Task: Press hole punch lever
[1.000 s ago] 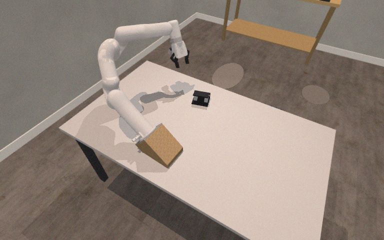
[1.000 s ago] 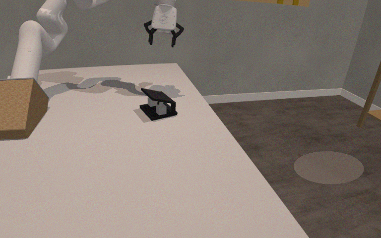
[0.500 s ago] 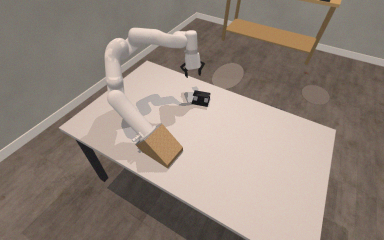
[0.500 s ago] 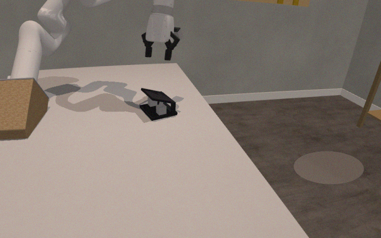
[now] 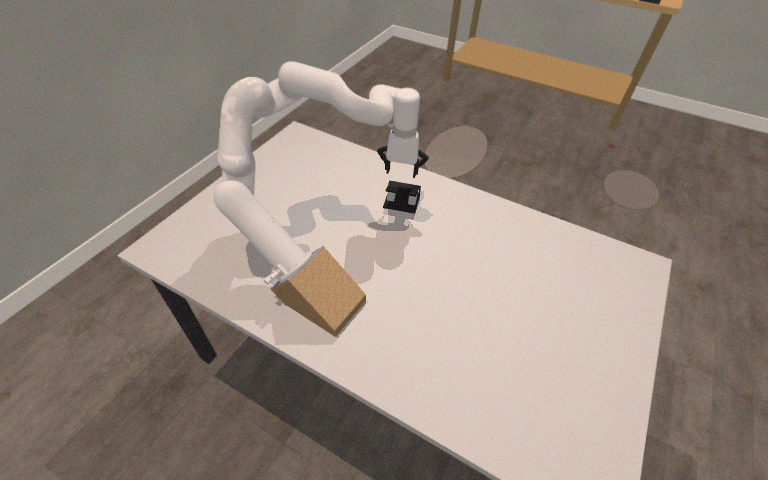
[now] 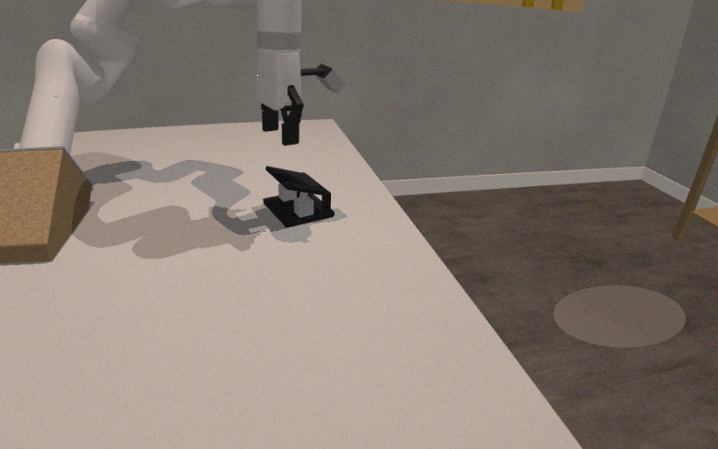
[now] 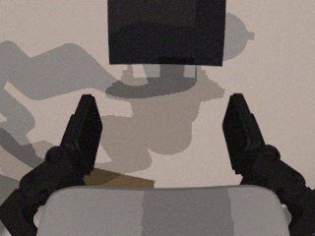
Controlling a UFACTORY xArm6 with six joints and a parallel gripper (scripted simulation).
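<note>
The lever lies 110 mm below my hand, 30 mm ahead of it and 10 mm to the left of it. The rest, counted from my hand: black hole punch (130 mm below, 40 mm ahead, 10 mm to the left).
</note>
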